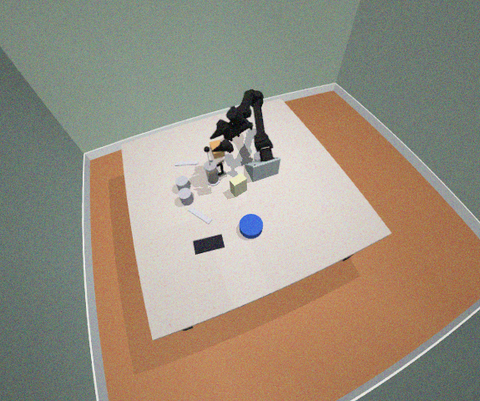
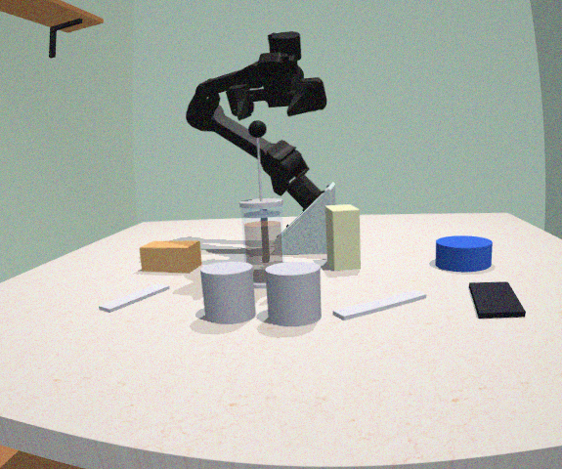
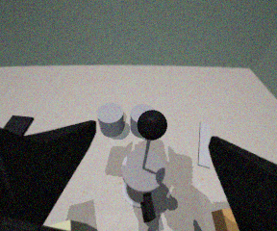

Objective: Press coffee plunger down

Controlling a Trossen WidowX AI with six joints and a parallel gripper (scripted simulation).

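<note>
Right now my gripper tip is 160 mm above the coffee press, 10 mm to the left of it and 10 mm short of it. From my gripper tip the other things lie so: orange block 260 mm below, 210 mm to the right, 90 mm behind; pale yellow block 230 mm below, 130 mm to the left, 70 mm behind; blue disc 370 mm to the left, 260 mm below, 20 mm behind.
</note>
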